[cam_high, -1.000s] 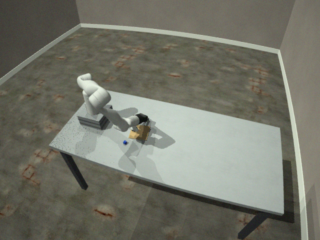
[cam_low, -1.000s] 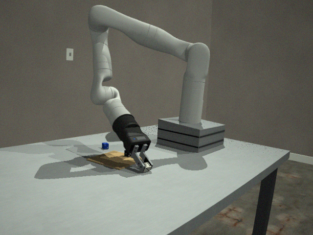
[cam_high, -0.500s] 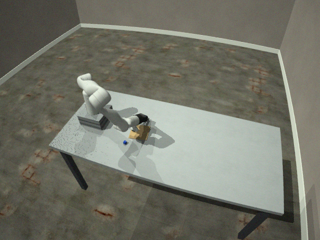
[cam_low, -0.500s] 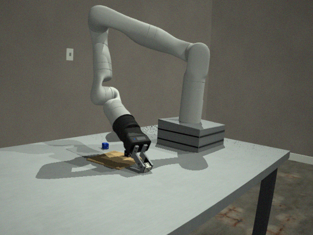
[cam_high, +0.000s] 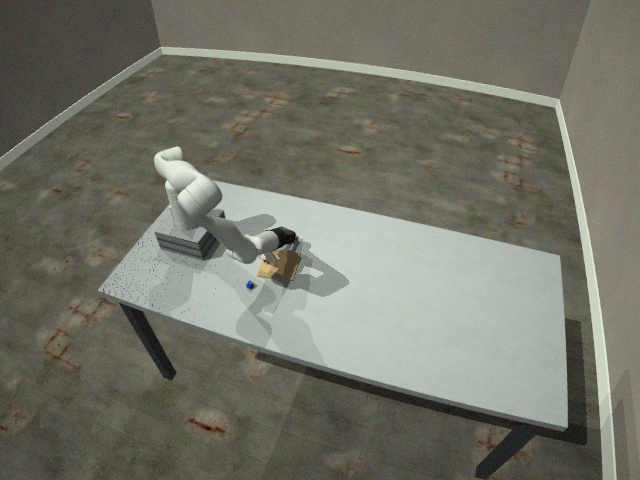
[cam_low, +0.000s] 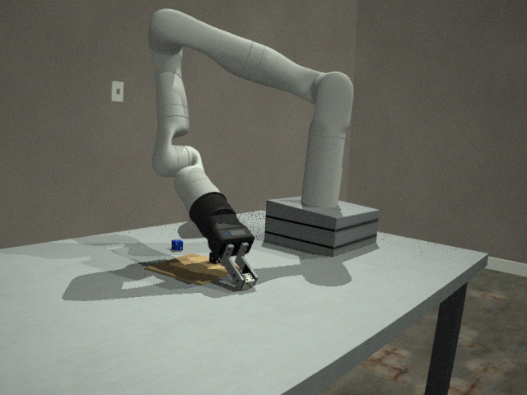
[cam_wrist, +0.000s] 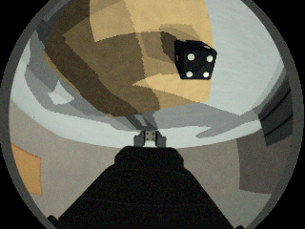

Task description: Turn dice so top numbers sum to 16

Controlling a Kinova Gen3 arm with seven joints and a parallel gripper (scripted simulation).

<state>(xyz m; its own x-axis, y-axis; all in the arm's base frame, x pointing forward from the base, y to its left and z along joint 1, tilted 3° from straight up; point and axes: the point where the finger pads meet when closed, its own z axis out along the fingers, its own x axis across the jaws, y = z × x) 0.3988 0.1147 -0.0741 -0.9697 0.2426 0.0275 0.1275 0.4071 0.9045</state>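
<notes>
My gripper is now 1 cm past the tan mat, 13 cm to the left of it and 2 cm above it. Round my hand: white die 1 cm to the left, 1 cm below; then blue die 7 cm behind, 26 cm to the right, 1 cm below; then black die 6 cm behind, 13 cm to the right, 1 cm below.
</notes>
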